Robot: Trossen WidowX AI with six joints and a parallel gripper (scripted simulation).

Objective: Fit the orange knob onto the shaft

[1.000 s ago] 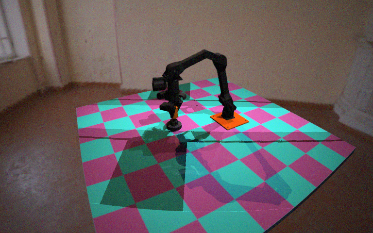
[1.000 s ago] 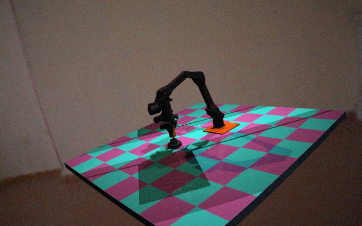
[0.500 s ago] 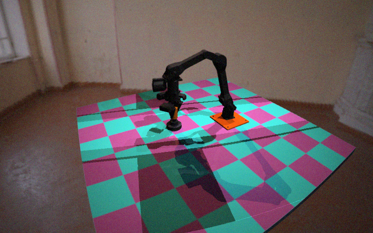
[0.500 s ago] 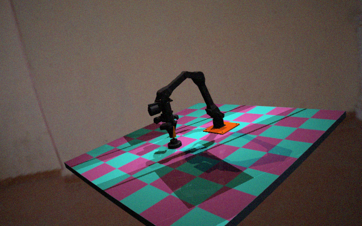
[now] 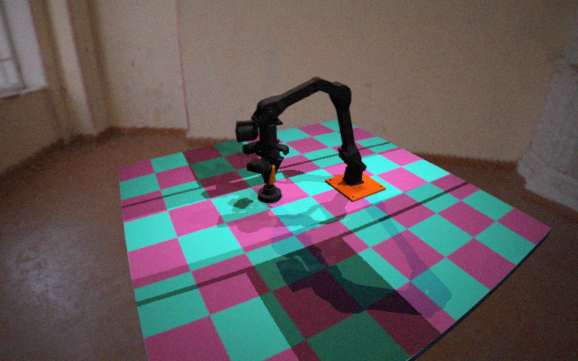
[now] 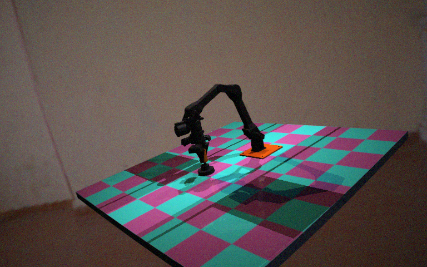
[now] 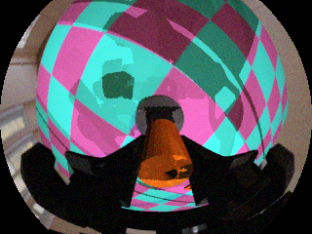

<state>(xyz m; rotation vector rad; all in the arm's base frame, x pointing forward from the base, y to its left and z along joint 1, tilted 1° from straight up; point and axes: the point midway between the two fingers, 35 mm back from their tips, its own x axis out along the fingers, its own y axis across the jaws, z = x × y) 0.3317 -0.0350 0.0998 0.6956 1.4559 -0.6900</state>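
My gripper tip is now 20 mm below the orange knob. From my gripper tip the other things lie so: round pedestal: 40 mm below.
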